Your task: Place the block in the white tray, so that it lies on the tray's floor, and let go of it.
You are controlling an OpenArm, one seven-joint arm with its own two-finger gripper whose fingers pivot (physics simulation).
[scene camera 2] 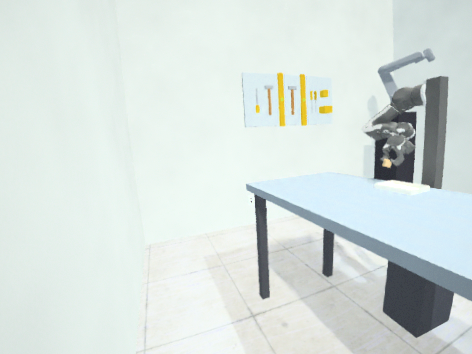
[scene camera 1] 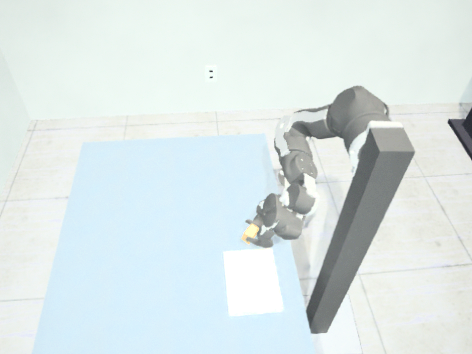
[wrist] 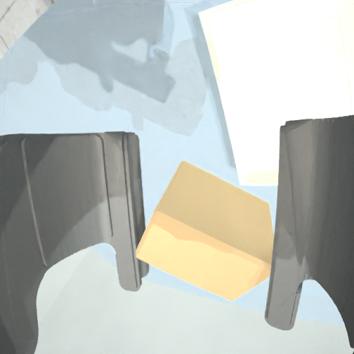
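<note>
An orange block is held tilted between the two fingers of my gripper, which is shut on it. In the scene camera 2 view the block hangs well above the table's height. The white tray lies on the table near its robot-side edge. In the scene camera 1 view the block shows just beyond the tray's upper edge, outside its outline. In the wrist view the tray is at the upper right, partly hidden by the right finger.
The blue table bears the tray. A dark upright post stands beside the table, with the arm mounted near its top. A tool board hangs on the wall. The arm's shadow falls on the table left of the tray in the wrist view.
</note>
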